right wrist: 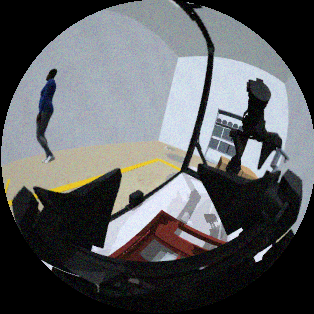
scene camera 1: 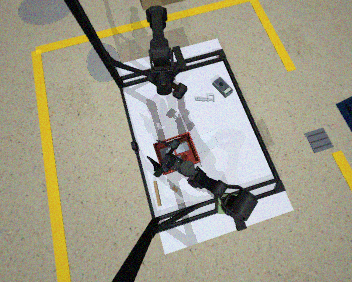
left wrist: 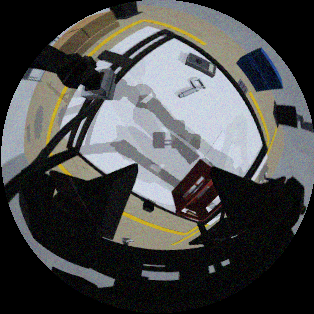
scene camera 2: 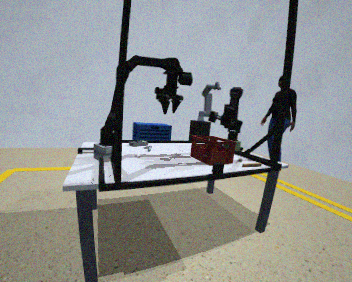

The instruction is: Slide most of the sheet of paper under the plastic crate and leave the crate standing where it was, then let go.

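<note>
A red plastic crate [scene camera 1: 192, 145] [scene camera 2: 217, 152] [left wrist: 192, 198] [right wrist: 174, 238] stands upright on the white table [scene camera 1: 240, 145]. The white sheet of paper cannot be told apart from the white table; its edges and whether any of it lies under the crate are unclear. My left gripper [scene camera 2: 170, 111] [left wrist: 175, 168] is open and empty, pointing down high above the table, away from the crate. My right gripper [scene camera 1: 156, 151] [right wrist: 159, 169] is open and empty, above the crate, with its fingers reaching out past the crate's left side in scene camera 1.
A dark grey meter [scene camera 1: 222, 86] [left wrist: 200, 64] and a pale clamp-like tool [scene camera 1: 204, 98] [left wrist: 191, 87] lie toward the table's upper right in scene camera 1. A wooden stick [scene camera 1: 157, 193] [scene camera 2: 251, 165] lies below the crate there. Black frame rails [scene camera 1: 252, 122] border the table.
</note>
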